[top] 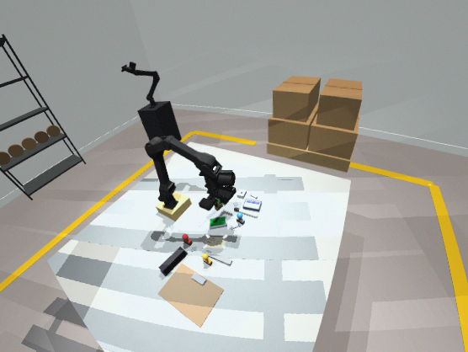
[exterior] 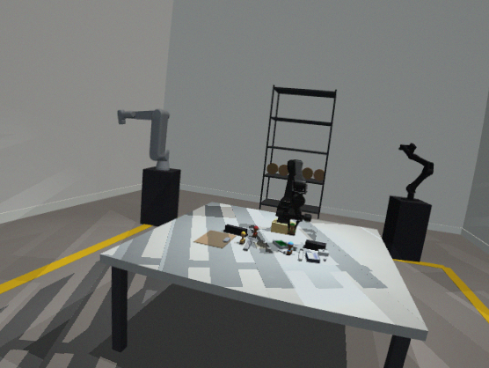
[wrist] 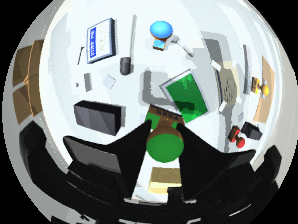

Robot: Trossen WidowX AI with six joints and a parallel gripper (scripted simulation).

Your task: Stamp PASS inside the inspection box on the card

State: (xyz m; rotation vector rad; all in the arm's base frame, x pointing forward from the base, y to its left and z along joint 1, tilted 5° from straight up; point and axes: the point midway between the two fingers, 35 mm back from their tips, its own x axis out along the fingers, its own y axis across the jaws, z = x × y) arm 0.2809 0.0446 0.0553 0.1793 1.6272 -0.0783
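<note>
The green ink pad is 5 cm to the right of my gripper tip and 9 cm below it. The rest, counted from my gripper tip: blue-knobbed stamp (11 cm ahead, 7 cm below); white card (3 cm ahead, 15 cm to the right, 9 cm below); green-knobbed stamp (right at my gripper tip).
</note>
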